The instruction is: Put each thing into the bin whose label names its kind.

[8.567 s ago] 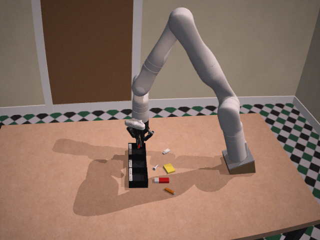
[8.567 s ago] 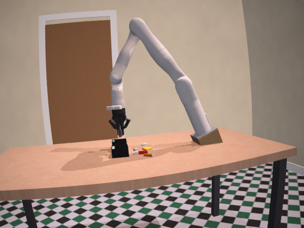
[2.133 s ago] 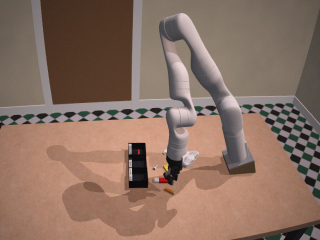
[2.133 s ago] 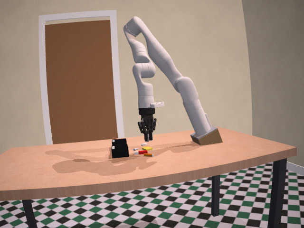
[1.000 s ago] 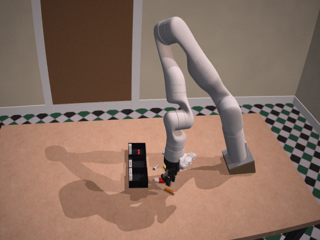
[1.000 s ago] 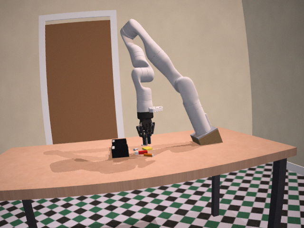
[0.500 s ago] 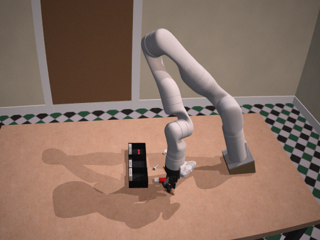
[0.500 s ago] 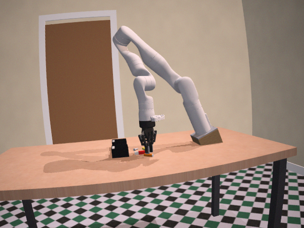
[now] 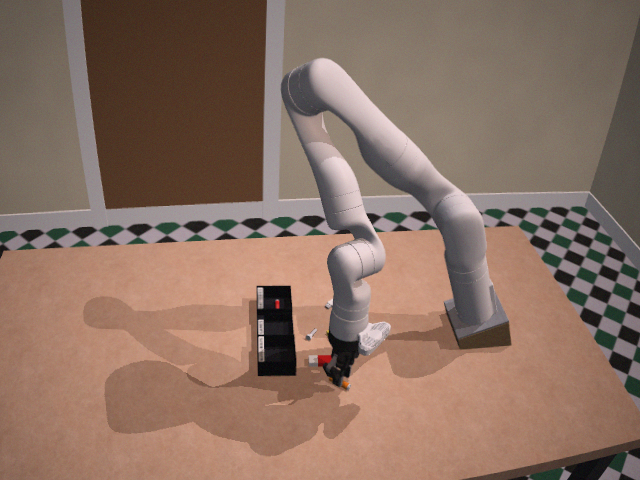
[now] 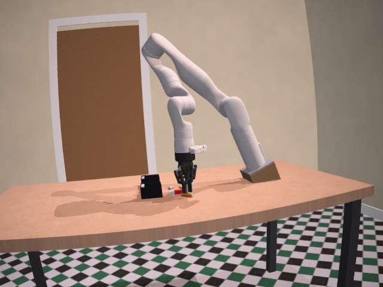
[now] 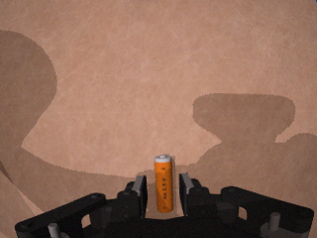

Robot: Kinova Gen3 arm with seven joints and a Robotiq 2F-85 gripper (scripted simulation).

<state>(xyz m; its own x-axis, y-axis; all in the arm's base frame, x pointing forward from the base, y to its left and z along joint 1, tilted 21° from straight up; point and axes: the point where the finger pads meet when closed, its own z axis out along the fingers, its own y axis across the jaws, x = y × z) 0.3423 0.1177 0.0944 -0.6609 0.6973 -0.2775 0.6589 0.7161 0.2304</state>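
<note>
The orange battery is 3 cm below my hand. From my hand the other things lie so: bolt (4 cm ahead, 15 cm to the right, 3 cm below); then red-and-white block (3 cm ahead, 7 cm to the right, 3 cm below); then yellow block (3 cm behind, 14 cm to the right, 3 cm below).
</note>
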